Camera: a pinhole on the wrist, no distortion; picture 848 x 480 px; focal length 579.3 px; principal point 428.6 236.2 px. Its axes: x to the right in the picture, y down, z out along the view. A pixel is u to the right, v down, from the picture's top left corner.
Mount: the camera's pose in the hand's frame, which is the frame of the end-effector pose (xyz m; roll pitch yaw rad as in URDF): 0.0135 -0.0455 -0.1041 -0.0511 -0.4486 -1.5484
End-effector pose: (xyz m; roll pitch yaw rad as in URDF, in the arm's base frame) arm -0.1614 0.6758 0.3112 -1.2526 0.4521 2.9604
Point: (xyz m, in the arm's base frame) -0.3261 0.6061 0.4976
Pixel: outside the picture
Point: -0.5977 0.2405 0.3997
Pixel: 726.3 462.5
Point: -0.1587 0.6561 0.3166
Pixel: 465.4 116.5
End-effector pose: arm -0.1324 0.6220 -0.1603 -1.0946 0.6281 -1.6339
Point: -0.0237 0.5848 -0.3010
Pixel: 189.6 458.0
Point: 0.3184 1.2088 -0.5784
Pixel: outside the picture
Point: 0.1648 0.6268 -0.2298
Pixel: 323.7 226.1
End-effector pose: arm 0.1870 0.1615 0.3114 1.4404 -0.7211 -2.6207
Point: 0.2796 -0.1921 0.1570
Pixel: behind the camera
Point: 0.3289 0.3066 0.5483
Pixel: 35.0 213.5
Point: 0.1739 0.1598 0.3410
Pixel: 407.3 282.6
